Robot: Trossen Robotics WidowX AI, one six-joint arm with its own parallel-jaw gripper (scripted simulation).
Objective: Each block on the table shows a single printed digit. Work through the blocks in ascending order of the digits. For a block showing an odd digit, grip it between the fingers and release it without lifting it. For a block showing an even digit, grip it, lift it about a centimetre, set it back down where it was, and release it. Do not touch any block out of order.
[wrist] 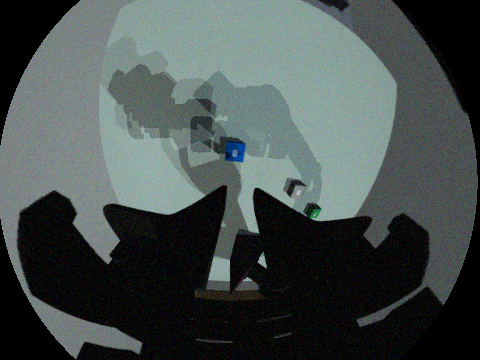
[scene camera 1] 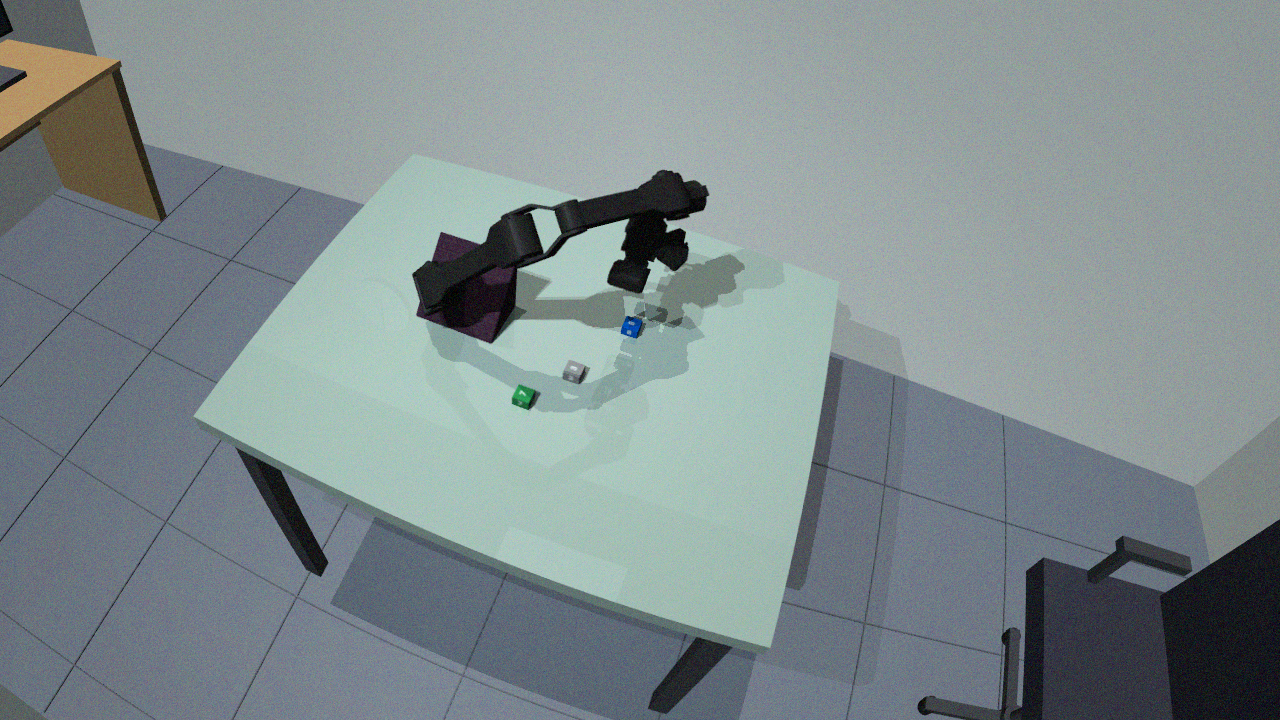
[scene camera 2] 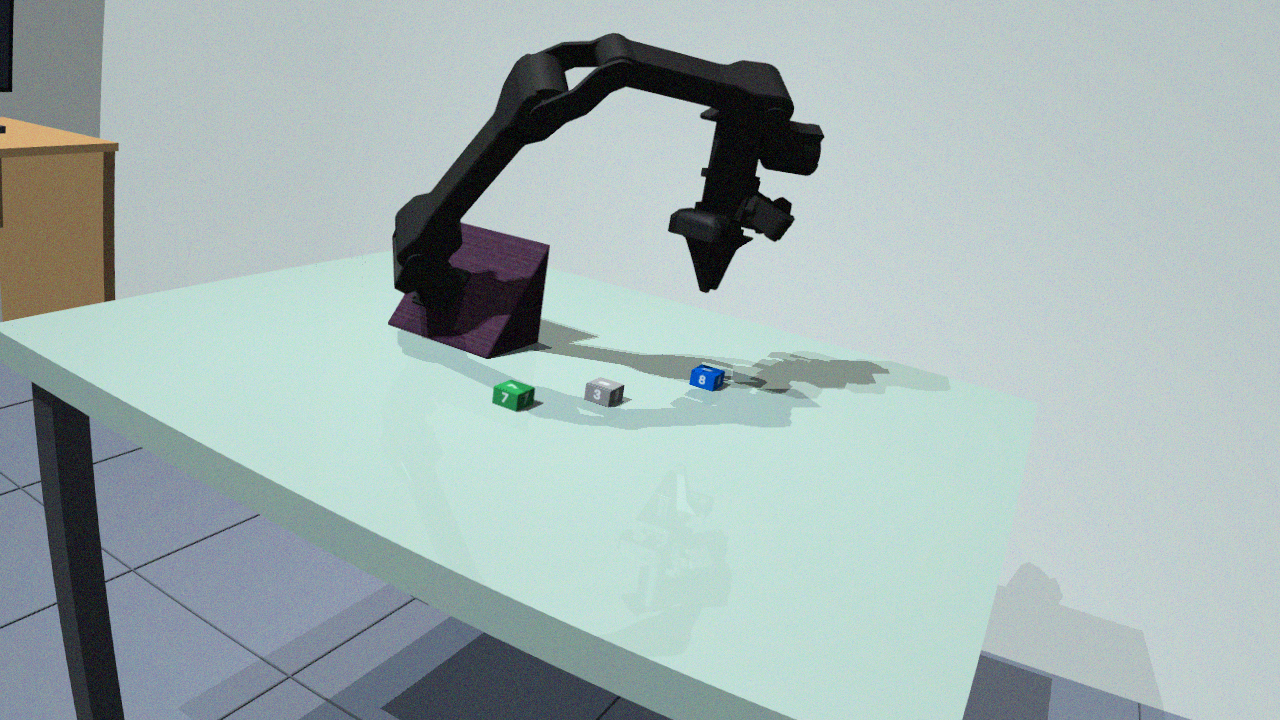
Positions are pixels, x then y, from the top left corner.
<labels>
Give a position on a grey block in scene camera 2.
605, 392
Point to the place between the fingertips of the gripper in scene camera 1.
At 630, 285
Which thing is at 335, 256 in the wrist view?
The gripper.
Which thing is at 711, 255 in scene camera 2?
The gripper.
</labels>
